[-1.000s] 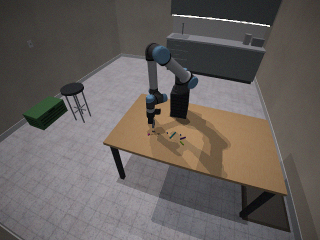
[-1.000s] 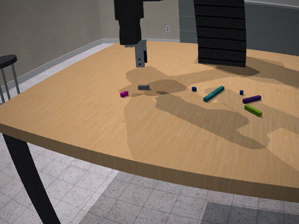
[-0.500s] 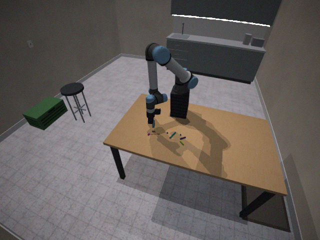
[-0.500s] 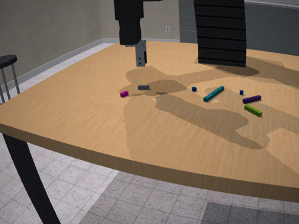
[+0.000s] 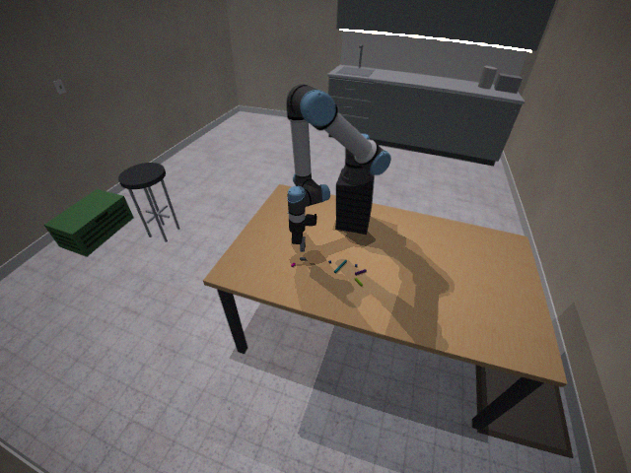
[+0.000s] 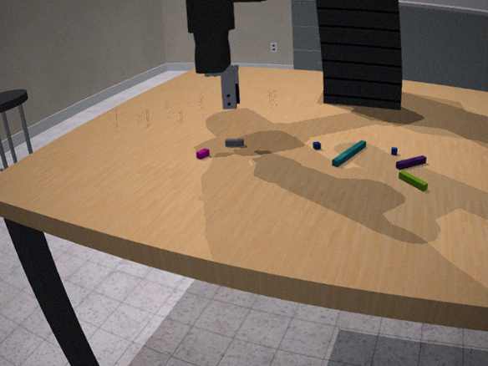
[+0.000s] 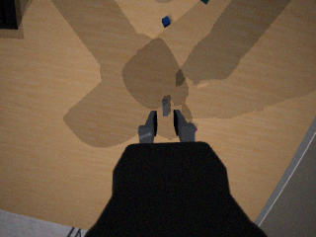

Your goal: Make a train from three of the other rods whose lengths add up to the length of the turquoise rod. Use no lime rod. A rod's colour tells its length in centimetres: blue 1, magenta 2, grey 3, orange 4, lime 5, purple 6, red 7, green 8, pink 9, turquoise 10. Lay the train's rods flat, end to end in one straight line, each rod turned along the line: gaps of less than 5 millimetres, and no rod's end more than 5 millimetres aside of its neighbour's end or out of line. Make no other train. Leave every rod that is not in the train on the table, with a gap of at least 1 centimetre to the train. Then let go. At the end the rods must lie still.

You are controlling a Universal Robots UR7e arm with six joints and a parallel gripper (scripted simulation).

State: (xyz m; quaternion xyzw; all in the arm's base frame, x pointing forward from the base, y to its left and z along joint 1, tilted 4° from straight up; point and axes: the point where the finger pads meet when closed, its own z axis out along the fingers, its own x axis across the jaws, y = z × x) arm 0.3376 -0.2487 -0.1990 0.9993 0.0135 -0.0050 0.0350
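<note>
The grey rod lies 80 mm below my hand. Round my hand: turquoise rod: 190 mm to the left, 80 mm below, 30 mm ahead; purple rod: 300 mm to the left, 80 mm below, 50 mm ahead; magenta rod: 80 mm below, 50 mm ahead, 40 mm to the right.
</note>
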